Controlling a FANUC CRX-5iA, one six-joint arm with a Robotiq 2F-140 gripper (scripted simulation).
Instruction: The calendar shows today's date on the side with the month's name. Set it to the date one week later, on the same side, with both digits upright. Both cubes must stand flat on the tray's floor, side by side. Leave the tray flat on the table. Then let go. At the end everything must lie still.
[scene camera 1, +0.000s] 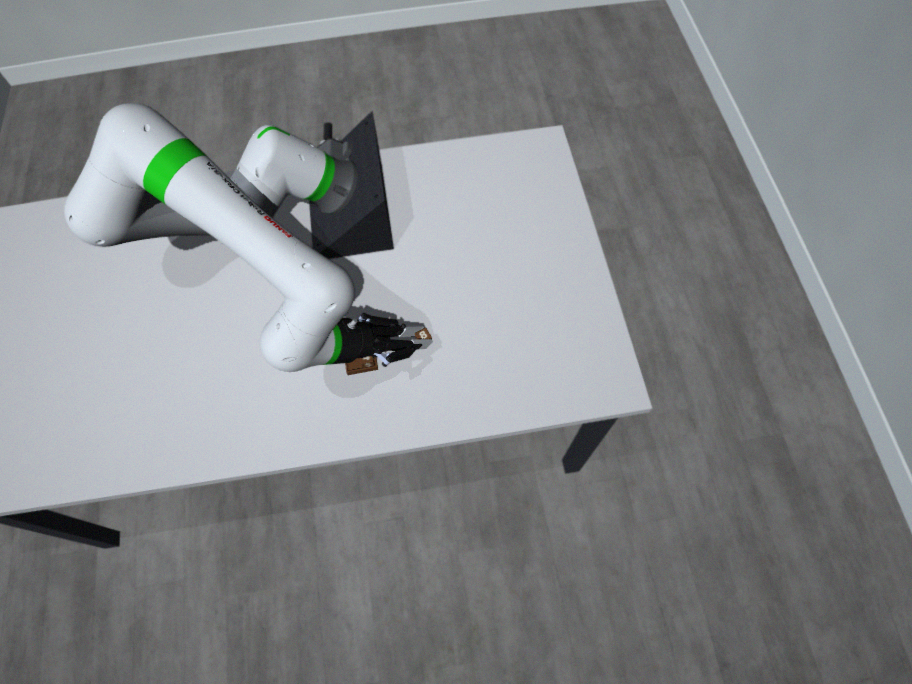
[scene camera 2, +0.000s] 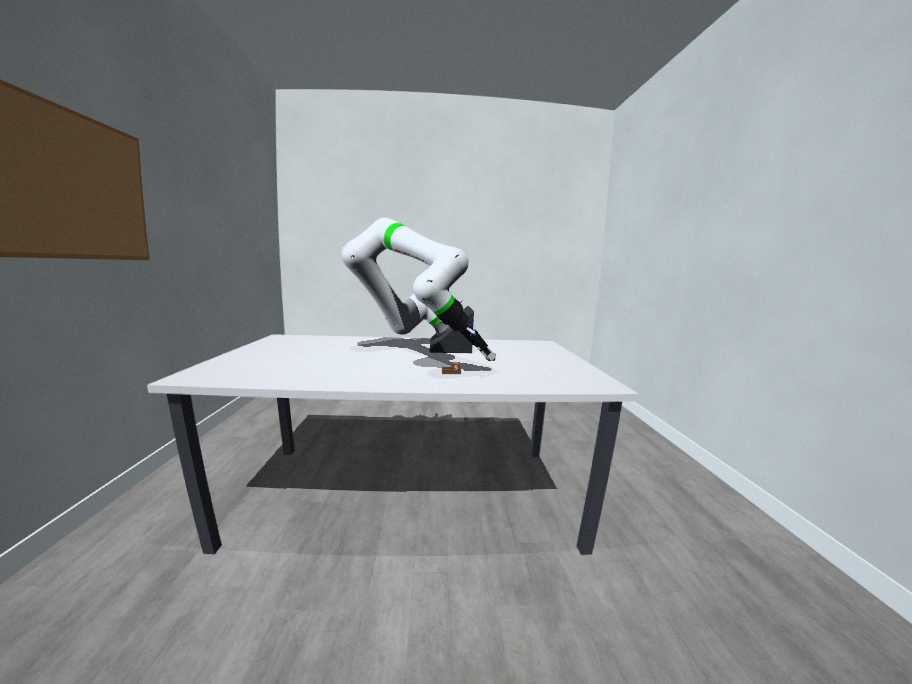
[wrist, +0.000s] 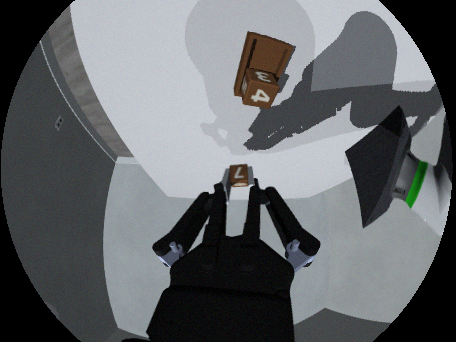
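My gripper (scene camera 1: 424, 337), visible in the wrist view too (wrist: 239, 174). Brown wooden tray (wrist: 260, 52). Brown cube (wrist: 259, 89).
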